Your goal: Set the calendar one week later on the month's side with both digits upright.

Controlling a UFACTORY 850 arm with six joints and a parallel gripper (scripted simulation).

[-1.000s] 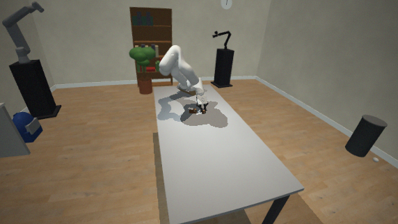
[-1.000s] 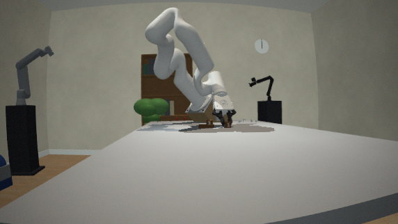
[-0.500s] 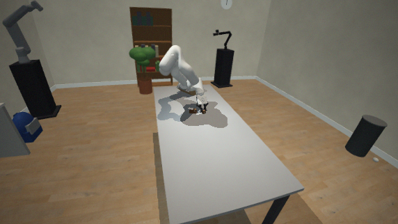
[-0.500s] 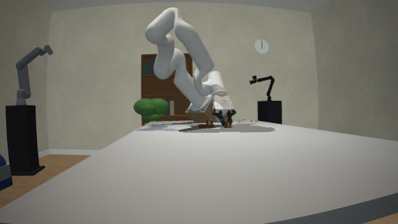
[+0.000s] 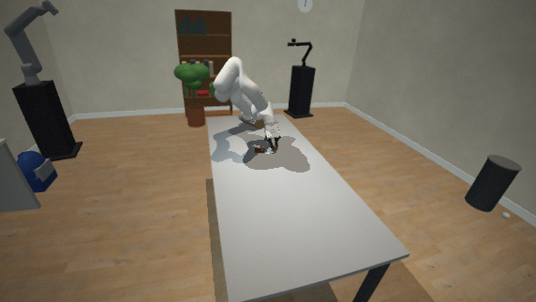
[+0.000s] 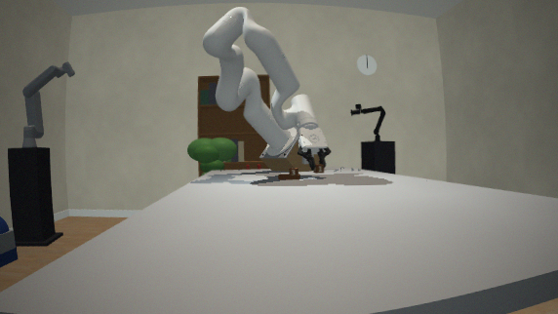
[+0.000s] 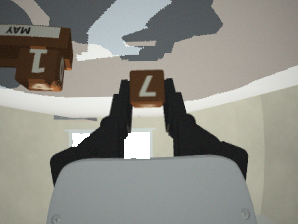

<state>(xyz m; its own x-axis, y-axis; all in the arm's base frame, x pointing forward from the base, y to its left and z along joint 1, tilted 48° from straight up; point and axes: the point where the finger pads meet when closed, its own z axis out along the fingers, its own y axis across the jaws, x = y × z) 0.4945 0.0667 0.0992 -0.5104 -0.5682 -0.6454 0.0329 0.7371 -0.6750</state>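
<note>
Right now the tray is 40 mm behind my hand, 100 mm to the right of it and 50 mm below it. From my hand the other things lie so: brown cube: 10 mm ahead, 20 mm below.
</note>
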